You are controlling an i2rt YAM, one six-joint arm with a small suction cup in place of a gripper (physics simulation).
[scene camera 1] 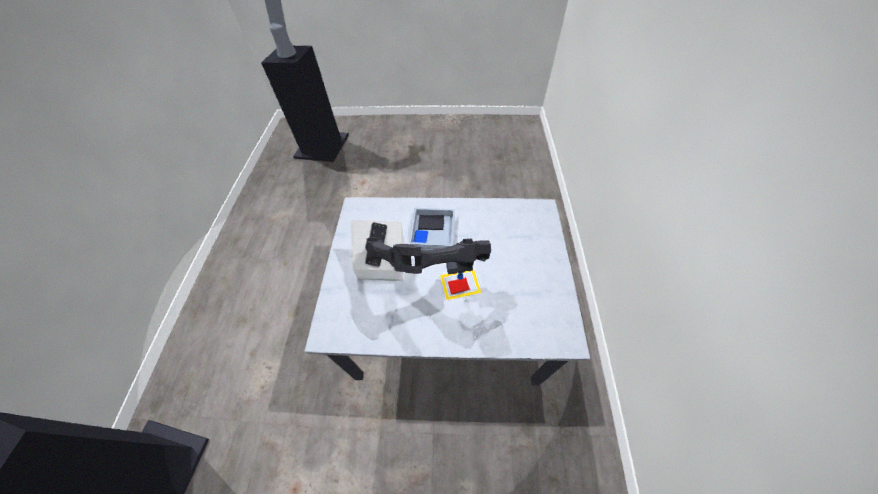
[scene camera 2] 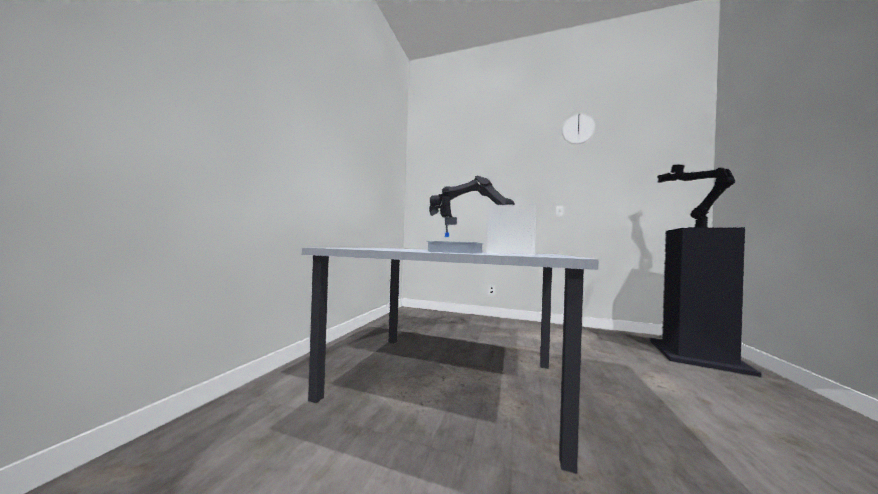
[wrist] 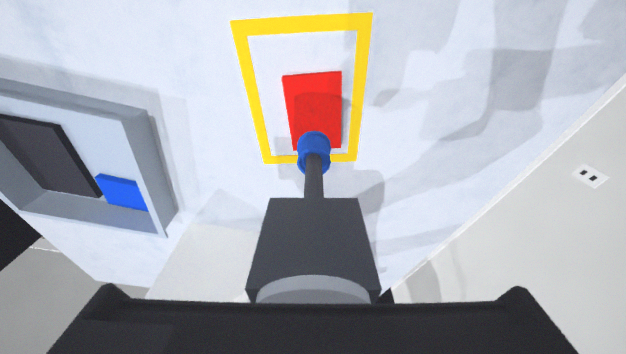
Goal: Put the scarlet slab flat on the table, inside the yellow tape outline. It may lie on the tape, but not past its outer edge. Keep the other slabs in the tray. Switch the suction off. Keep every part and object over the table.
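Frame: origin at the arm's base, x down, y back, z left, level; millimetres.
Where they show: hand, tool point: (scene camera 1: 460, 276) (scene camera 2: 446, 236) (wrist: 313, 146); arm's base, link origin: (scene camera 1: 376, 244) (scene camera 2: 511, 221).
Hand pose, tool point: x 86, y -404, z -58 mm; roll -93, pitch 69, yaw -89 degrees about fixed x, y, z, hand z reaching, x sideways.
Observation:
Things, the pixels of their top centre, and the offset from my tool point.
- scarlet slab, top centre: (wrist: 314, 116) (scene camera 1: 458, 285) dx +80, dy +4, dz -2 mm
- blue slab, top centre: (wrist: 131, 197) (scene camera 1: 420, 237) dx +76, dy +246, dz +242 mm
- black slab, top centre: (wrist: 46, 162) (scene camera 1: 431, 221) dx +76, dy +210, dz +358 mm
- grey tray, top centre: (wrist: 56, 177) (scene camera 2: 456, 242) (scene camera 1: 432, 225) dx +39, dy +190, dz +304 mm
The scarlet slab (scene camera 1: 458, 285) (wrist: 317, 107) lies flat on the table inside the yellow tape outline (scene camera 1: 464, 295) (wrist: 253, 95), near its right and lower bars in the wrist view. My suction cup (scene camera 1: 459, 276) (scene camera 2: 446, 234) (wrist: 314, 150) is blue, carries nothing and hangs above the table, apart from the slab. In the wrist view it covers a little of the slab's near edge and the tape. A blue slab (scene camera 1: 421, 236) (wrist: 122, 192) and a black slab (scene camera 1: 431, 222) (wrist: 47, 155) lie in the grey tray (scene camera 1: 454, 227) (scene camera 2: 454, 247) (wrist: 150, 165).
The arm's base stands on a pale block (scene camera 1: 377, 271) (scene camera 2: 511, 230) beside the tray. The table (scene camera 1: 521, 233) (scene camera 2: 368, 253) has a wall close to its right side in scene camera 1. A black pedestal (scene camera 1: 303, 104) (scene camera 2: 706, 294) bearing another arm stands on the floor, away from the table.

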